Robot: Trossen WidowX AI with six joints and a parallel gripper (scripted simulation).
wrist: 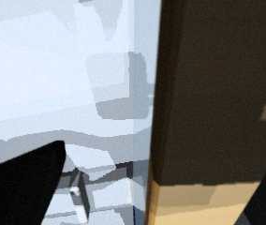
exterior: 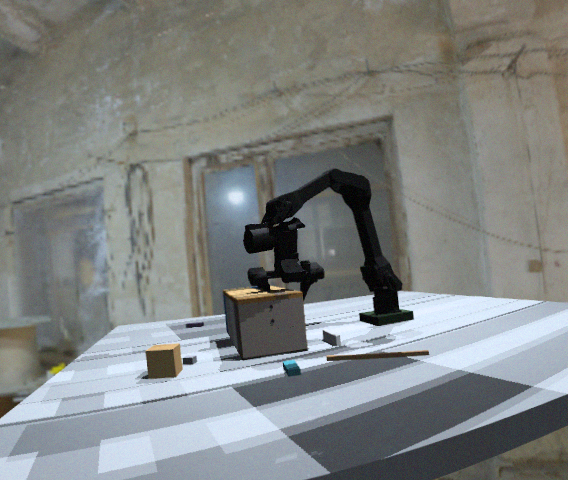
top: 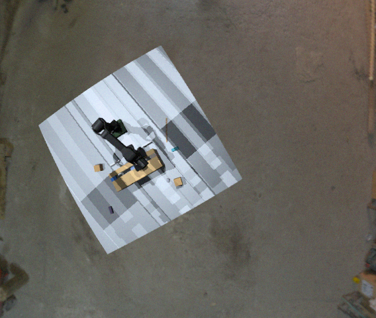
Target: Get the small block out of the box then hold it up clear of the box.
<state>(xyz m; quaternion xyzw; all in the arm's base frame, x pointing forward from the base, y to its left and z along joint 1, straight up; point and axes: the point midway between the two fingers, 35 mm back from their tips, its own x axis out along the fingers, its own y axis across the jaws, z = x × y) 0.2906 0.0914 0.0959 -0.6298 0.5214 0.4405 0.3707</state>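
My gripper tip is now 50 mm short of the light blue block and 30 mm to the left of it. The rest, counted from my gripper tip: box 40 mm ahead, 20 mm to the right, 20 mm below; then thin wooden stick 150 mm behind, 290 mm to the left, 80 mm below; then teal block 20 mm ahead, 300 mm to the left, 80 mm below.
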